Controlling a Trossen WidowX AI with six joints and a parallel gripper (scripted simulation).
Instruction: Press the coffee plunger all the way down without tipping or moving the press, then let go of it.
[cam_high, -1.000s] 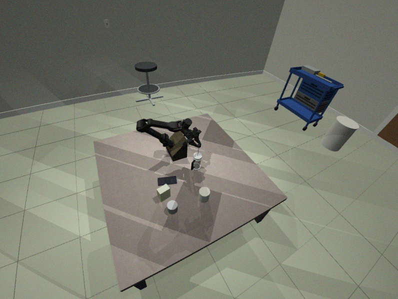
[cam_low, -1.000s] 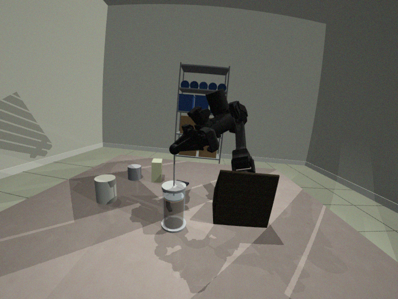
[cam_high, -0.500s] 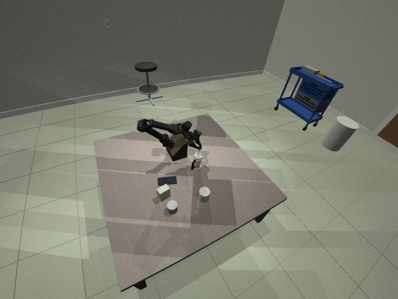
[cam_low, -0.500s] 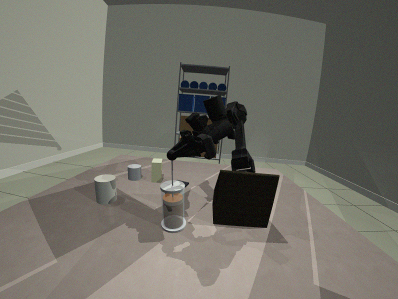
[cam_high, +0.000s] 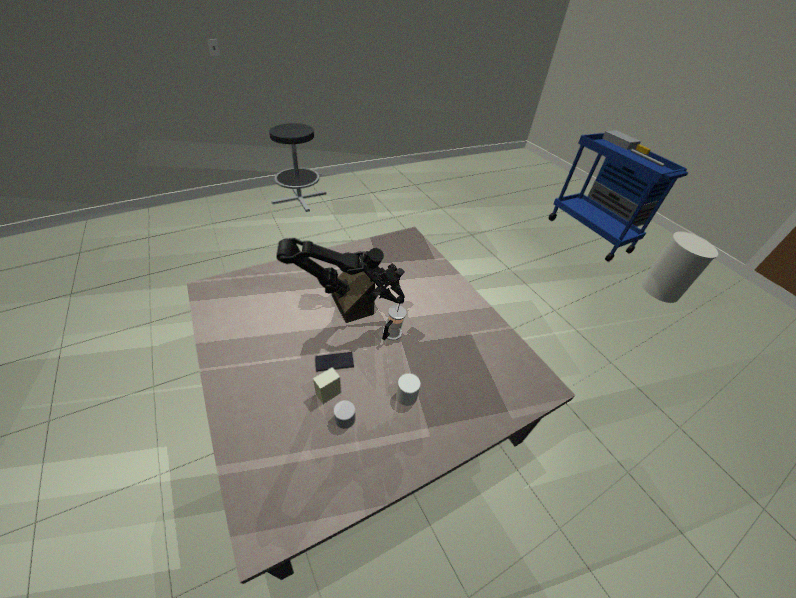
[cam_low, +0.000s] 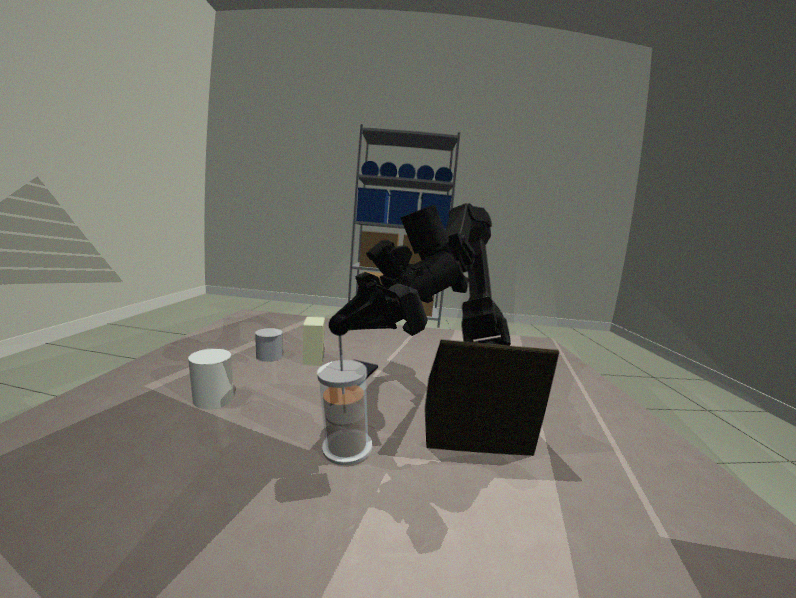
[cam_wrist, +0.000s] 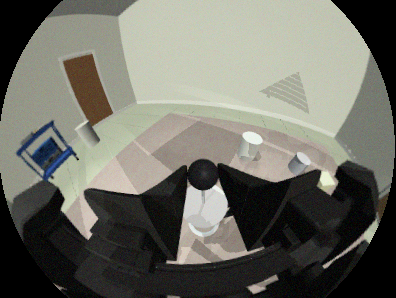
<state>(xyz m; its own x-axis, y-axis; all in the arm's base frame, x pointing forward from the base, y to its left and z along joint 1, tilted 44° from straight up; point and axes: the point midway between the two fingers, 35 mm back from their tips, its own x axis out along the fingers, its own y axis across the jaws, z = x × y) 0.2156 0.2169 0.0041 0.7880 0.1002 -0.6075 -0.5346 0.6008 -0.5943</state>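
Right now my gripper tip is 11 cm above the glass coffee press and 2 cm to the left of it. From my gripper tip the other things lie so: grey cylinder (32 cm to the right, 30 cm ahead, 19 cm below); cream block (35 cm to the right, 18 cm ahead, 17 cm below).
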